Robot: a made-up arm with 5 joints.
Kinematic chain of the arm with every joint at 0, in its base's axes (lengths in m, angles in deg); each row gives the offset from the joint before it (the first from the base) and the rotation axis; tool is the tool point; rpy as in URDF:
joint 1: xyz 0.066 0 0.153 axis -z
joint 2: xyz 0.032 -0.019 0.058 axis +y
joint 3: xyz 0.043 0 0.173 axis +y
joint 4: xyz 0.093 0 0.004 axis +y
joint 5: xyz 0.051 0.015 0 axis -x
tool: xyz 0 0 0 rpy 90 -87.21 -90
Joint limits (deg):
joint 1: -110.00..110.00
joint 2: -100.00..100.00
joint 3: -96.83..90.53
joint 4: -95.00..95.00
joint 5: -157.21..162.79
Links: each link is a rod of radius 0.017 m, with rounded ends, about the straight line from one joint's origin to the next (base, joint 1, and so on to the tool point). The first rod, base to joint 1, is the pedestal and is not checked.
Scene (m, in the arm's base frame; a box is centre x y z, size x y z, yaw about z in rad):
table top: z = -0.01
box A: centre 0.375 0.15 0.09 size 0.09 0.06 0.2 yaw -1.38
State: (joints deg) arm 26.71 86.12 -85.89 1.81 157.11
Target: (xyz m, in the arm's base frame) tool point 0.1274 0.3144 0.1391
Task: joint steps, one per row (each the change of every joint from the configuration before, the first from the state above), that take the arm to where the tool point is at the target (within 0.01 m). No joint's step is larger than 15 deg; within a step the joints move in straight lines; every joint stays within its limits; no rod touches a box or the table.
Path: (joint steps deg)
1: -13.32 -6.97 5.69 4.37 0.00
2: -13.32 -6.96 5.69 4.36 0.00
3: -13.31 -6.97 5.70 4.37 0.00
4: -13.32 -6.97 5.69 4.37 0.00
5: -13.28 3.53 4.59 3.07 0.00
6: -13.27 3.53 4.59 3.06 0.00
7: -13.28 3.53 4.59 3.07 0.00
8: -13.28 3.52 4.59 3.07 0.00

